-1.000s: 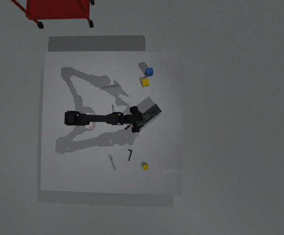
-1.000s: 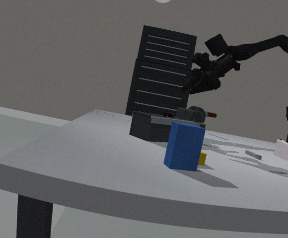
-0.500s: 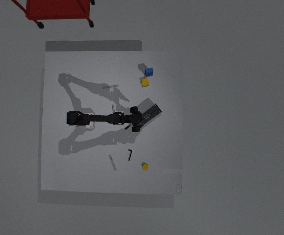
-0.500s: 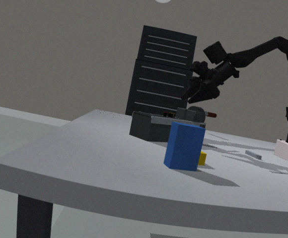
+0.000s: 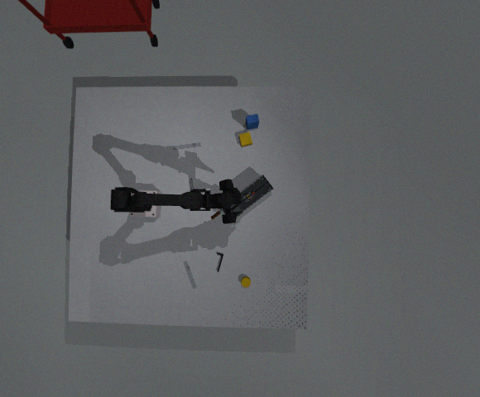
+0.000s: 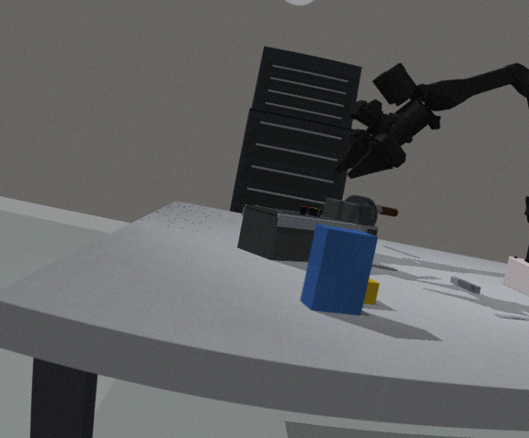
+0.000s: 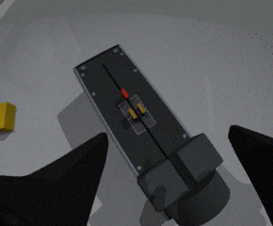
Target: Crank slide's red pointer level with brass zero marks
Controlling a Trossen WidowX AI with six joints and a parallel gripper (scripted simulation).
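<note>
My gripper tip is now 11 cm past the brown crank handle, 8 cm to the left of it and 5 cm above it. Also, from my gripper tip: red pointer (6 cm ahead, 5 cm to the left, 8 cm below); then black hex key (7 cm behind, 31 cm to the right, 16 cm below); then yellow block (2 cm behind, 33 cm to the left, 15 cm below).
</note>
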